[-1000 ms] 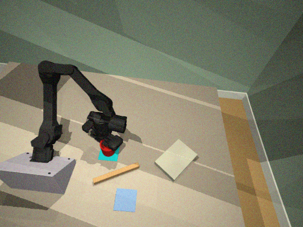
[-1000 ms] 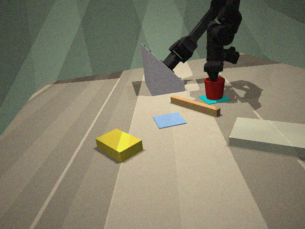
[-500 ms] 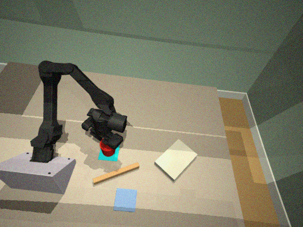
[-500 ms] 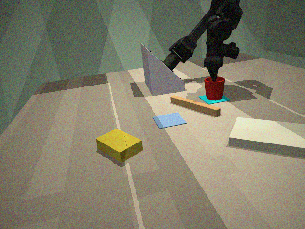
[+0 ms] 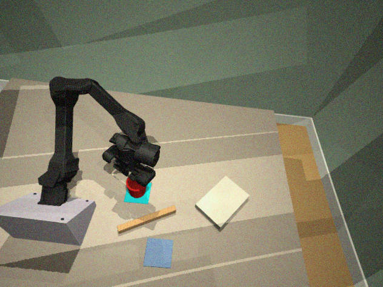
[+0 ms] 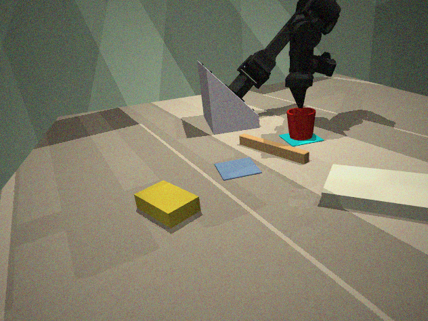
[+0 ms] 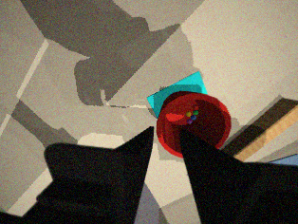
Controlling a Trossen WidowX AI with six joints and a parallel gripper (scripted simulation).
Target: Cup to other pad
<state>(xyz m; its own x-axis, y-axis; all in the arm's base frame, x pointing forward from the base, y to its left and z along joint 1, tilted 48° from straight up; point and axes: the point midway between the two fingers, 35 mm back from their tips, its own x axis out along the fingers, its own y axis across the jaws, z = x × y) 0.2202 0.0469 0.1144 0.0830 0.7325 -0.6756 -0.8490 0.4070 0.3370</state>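
My gripper tip is now 20 mm short of the red cup, 10 mm to the left of it and 40 mm above it. Round my gripper tip: cyan pad 30 mm ahead, 10 mm to the right, 90 mm below; wooden bar 80 mm ahead, 120 mm to the right, 80 mm below; blue pad 130 mm ahead, 230 mm to the right, 90 mm below.
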